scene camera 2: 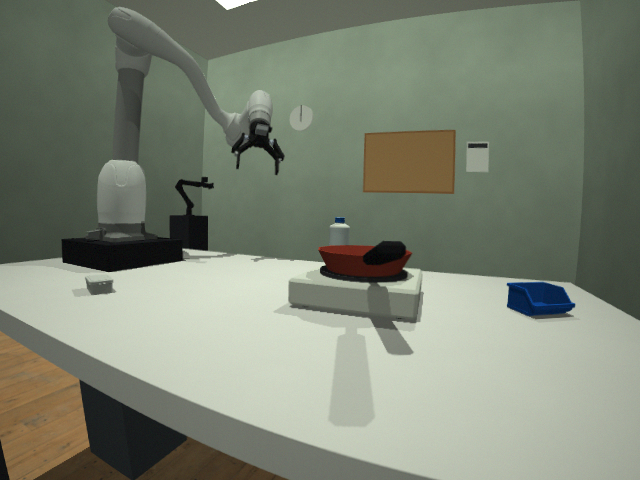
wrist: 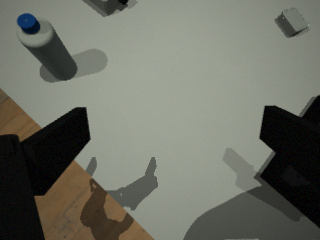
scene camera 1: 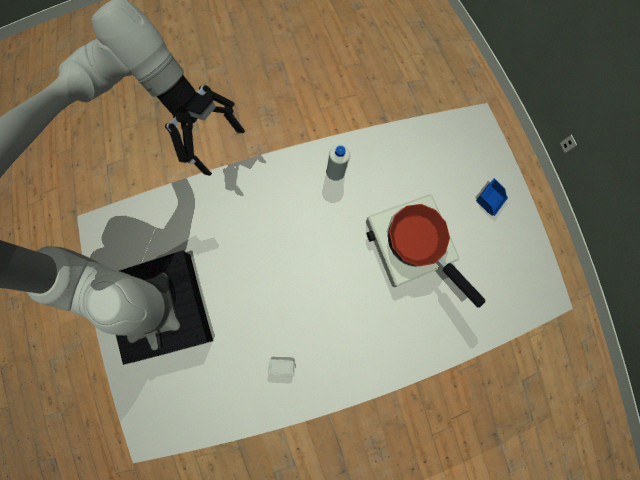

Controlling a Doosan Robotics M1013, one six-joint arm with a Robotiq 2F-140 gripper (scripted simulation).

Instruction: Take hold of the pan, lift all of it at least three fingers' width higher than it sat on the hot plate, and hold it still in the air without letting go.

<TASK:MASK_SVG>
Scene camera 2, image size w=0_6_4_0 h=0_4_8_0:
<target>gripper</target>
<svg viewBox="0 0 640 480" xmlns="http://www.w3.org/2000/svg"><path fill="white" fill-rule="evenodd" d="M254 121L250 125L250 135L242 133L239 140L232 147L231 152L235 153L234 156L236 157L238 155L236 169L239 169L240 154L254 146L263 148L275 160L275 175L277 175L279 164L285 156L277 144L277 140L269 139L269 133L267 133L267 136L257 136L255 134L256 122L267 123L261 120Z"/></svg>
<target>red pan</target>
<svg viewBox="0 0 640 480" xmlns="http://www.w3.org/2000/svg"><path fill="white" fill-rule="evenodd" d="M412 255L412 252L406 250L406 246L401 241L382 241L376 246L334 245L319 247L319 252L328 270L352 276L379 277L396 275L402 271Z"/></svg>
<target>hot plate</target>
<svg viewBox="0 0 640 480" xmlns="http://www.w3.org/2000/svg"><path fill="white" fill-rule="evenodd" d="M289 280L288 301L291 305L413 320L417 317L422 271L420 269L403 268L401 272L391 276L352 276L332 272L323 264Z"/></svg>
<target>blue bin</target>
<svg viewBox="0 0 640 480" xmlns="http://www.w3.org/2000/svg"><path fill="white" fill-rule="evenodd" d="M507 283L507 286L509 286L507 307L527 316L564 314L575 308L575 303L571 302L563 287L546 282Z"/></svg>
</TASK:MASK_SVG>
